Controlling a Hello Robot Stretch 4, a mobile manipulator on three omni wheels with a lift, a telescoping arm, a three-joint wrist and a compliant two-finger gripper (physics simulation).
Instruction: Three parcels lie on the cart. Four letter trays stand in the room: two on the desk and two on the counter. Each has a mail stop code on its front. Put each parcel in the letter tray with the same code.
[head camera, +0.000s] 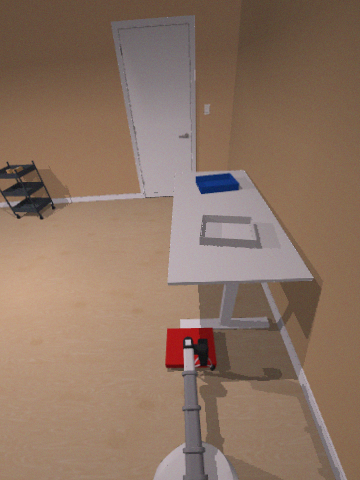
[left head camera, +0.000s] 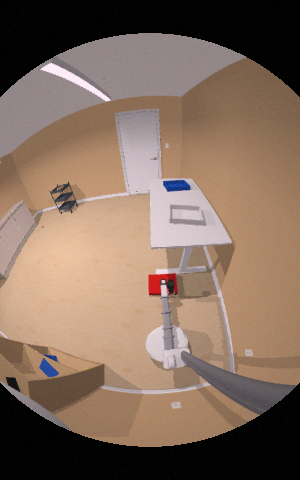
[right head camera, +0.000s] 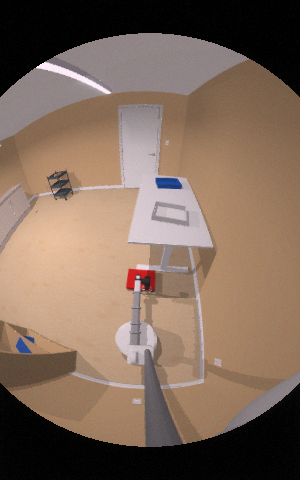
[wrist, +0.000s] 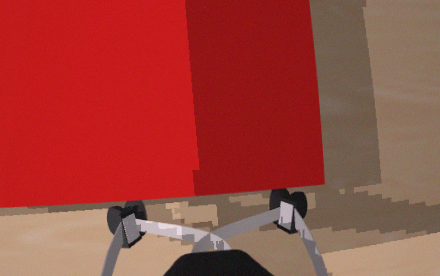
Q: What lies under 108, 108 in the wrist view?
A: A red letter tray.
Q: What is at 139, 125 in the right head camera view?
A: A white door.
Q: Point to a white desk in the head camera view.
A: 274, 259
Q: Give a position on a white desk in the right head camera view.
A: At 143, 230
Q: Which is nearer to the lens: the blue letter tray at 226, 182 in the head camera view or the red letter tray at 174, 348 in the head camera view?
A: The red letter tray.
